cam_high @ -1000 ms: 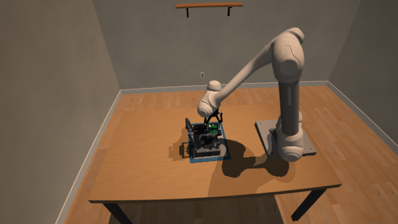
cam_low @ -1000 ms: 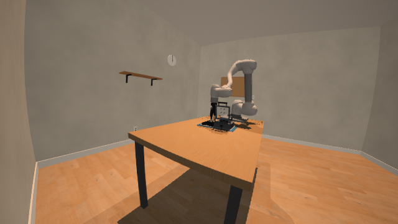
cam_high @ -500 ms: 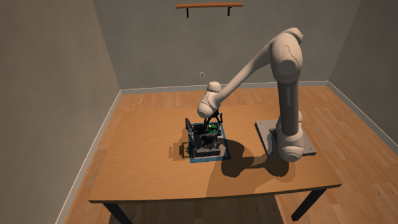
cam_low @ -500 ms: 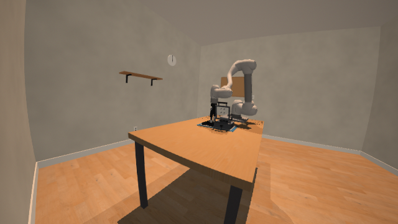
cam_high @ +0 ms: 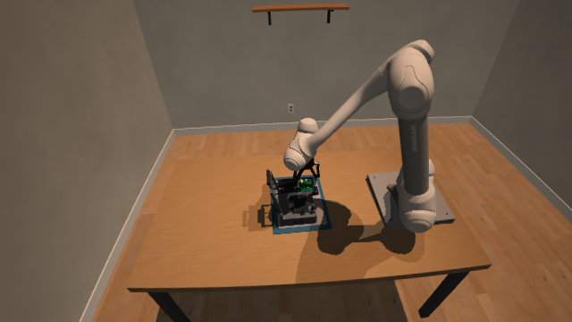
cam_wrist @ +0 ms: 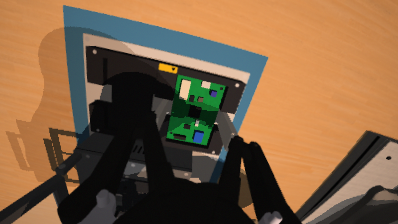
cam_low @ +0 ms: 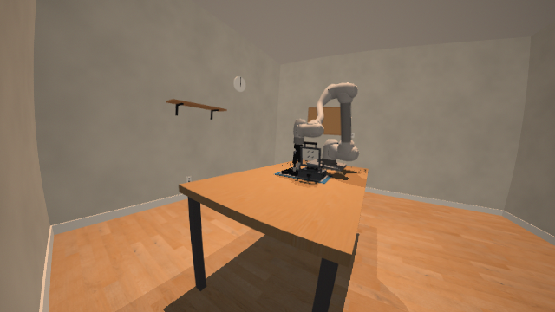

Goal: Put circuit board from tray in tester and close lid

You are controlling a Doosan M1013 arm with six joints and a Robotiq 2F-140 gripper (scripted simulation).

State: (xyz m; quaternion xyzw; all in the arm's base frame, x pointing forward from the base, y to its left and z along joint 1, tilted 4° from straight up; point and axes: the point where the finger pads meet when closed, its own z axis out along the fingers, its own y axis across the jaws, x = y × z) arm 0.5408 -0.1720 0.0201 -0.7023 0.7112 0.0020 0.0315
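The green circuit board lies 2 cm below my hand. From my hand the other things lie so: dark block 23 cm to the left, 5 cm above; tester lid 19 cm ahead, 17 cm to the left, 14 cm above.
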